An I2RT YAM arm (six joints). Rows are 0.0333 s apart.
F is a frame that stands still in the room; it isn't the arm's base.
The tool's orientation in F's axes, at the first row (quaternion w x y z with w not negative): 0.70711 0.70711 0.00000 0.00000
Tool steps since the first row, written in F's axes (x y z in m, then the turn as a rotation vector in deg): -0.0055 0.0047 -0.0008 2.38 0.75 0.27; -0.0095 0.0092 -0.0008 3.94 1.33 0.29; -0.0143 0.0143 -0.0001 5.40 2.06 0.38; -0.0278 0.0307 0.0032 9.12 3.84 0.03; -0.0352 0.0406 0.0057 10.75 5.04 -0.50; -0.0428 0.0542 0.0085 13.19 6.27 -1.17; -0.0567 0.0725 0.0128 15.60 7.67 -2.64; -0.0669 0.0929 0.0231 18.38 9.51 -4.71; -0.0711 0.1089 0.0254 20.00 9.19 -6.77; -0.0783 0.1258 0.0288 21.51 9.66 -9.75; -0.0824 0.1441 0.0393 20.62 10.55 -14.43
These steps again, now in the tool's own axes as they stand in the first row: -0.0055 -0.0008 -0.0047 2.38 0.27 -0.75; -0.0095 -0.0008 -0.0092 3.94 0.29 -1.33; -0.0143 -0.0001 -0.0143 5.40 0.38 -2.06; -0.0278 0.0032 -0.0307 9.12 0.03 -3.84; -0.0352 0.0057 -0.0406 10.75 -0.50 -5.04; -0.0428 0.0085 -0.0542 13.19 -1.17 -6.27; -0.0567 0.0128 -0.0725 15.60 -2.64 -7.67; -0.0669 0.0231 -0.0929 18.38 -4.71 -9.51; -0.0711 0.0254 -0.1089 20.00 -6.77 -9.19; -0.0783 0.0288 -0.1258 21.51 -9.75 -9.66; -0.0824 0.0393 -0.1441 20.62 -14.43 -10.55
